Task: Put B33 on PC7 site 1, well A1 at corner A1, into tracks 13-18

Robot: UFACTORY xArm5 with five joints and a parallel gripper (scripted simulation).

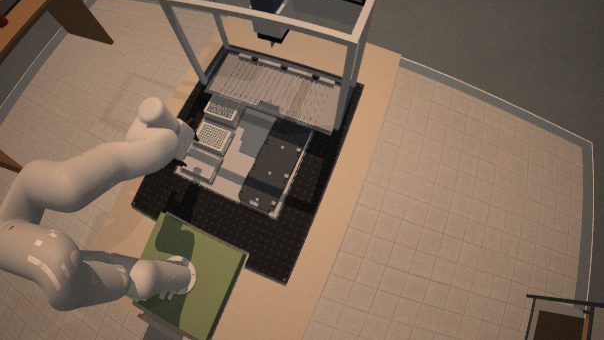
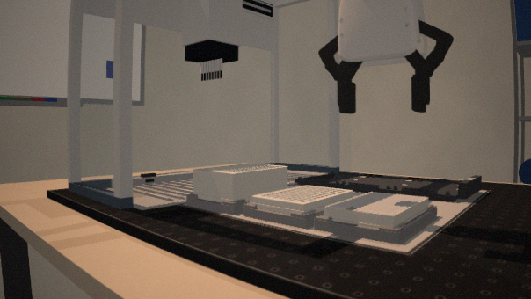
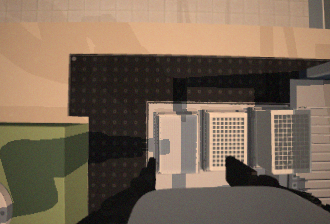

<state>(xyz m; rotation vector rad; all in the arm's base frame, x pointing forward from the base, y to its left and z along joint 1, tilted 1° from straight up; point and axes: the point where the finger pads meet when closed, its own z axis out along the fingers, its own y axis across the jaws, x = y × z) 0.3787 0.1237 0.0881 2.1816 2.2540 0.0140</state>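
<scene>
My gripper is now 14 cm above the plate nest S1. From my hand the other things lie so: pipetting head: 45 cm ahead, 11 cm to the right, 14 cm above; plate carrier PC7: 11 cm ahead, 25 cm to the right, 13 cm below; 96-well plate B38: 11 cm ahead, 1 cm to the left, 12 cm below.
</scene>
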